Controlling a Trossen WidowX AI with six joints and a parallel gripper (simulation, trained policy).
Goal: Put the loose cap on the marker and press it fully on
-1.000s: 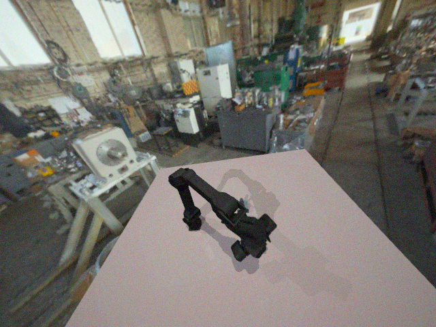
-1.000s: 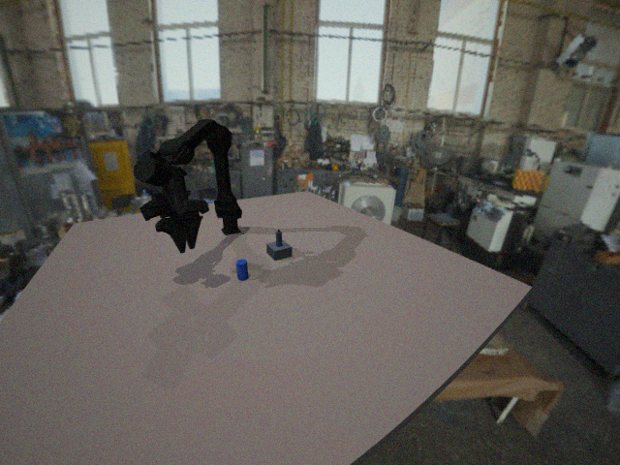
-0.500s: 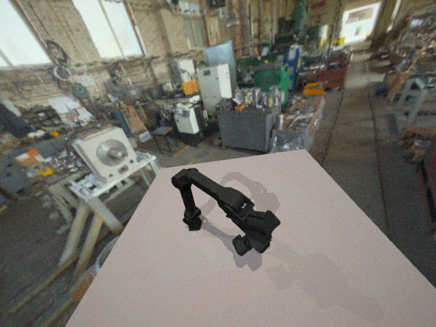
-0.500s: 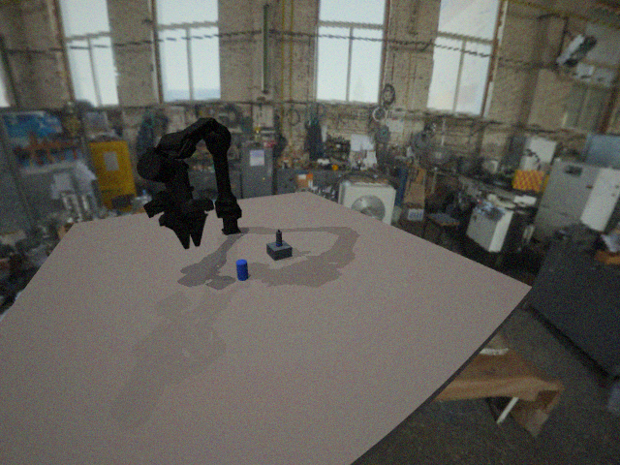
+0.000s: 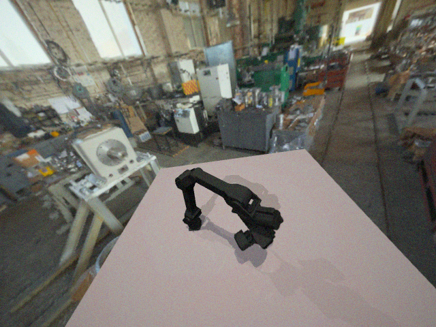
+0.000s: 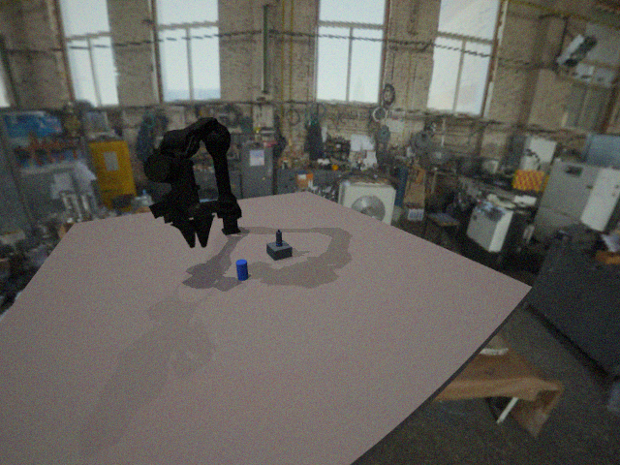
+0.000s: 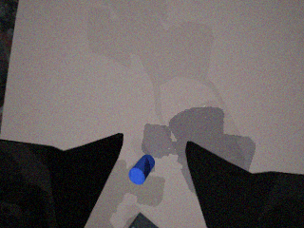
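Now: gripper tip 100 mm to the right of the blue cap and 90 mm above it. Also, from my gripper tip: grey holder block: 80 mm behind, 260 mm to the left, 100 mm below.
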